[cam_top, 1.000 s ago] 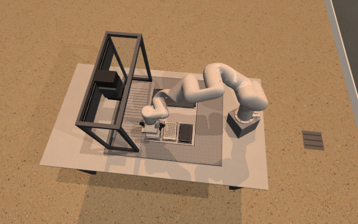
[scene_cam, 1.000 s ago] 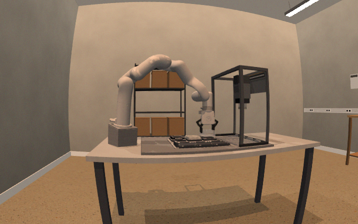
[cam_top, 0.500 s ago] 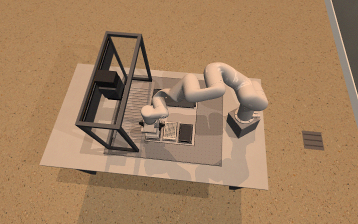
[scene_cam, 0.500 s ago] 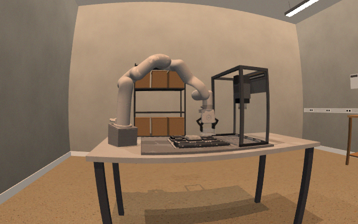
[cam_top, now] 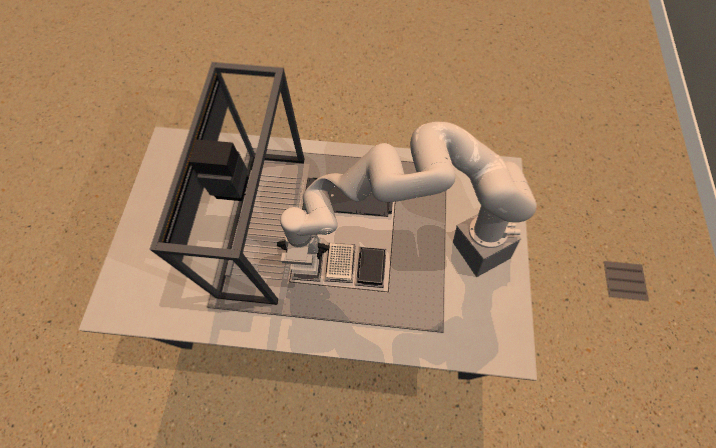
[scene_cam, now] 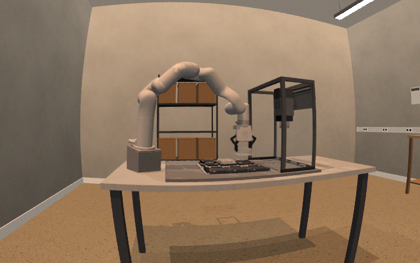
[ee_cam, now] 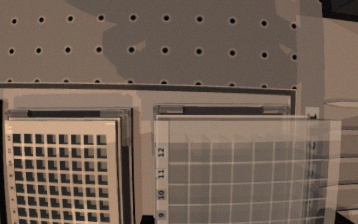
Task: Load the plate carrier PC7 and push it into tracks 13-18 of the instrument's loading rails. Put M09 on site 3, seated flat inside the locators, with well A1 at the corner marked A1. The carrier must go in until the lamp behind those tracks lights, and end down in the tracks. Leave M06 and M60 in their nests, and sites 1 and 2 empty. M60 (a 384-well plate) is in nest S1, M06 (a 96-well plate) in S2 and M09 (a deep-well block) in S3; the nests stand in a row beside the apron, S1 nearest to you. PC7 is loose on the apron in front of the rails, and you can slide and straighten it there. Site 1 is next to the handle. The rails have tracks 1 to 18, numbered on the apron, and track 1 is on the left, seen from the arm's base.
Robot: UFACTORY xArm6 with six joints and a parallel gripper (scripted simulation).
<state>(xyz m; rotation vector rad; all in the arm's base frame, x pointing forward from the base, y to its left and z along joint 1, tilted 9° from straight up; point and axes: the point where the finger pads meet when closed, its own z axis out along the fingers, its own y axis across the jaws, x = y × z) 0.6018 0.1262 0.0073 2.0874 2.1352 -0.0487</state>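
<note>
The nest S3 lies 80 mm below my hand. Also, from my hand: white 96-well plate M06: 110 mm behind, 10 mm to the right, 70 mm below; then dark plate M60: 220 mm behind, 70 mm below; then deep-well block M09: 10 mm below.
</note>
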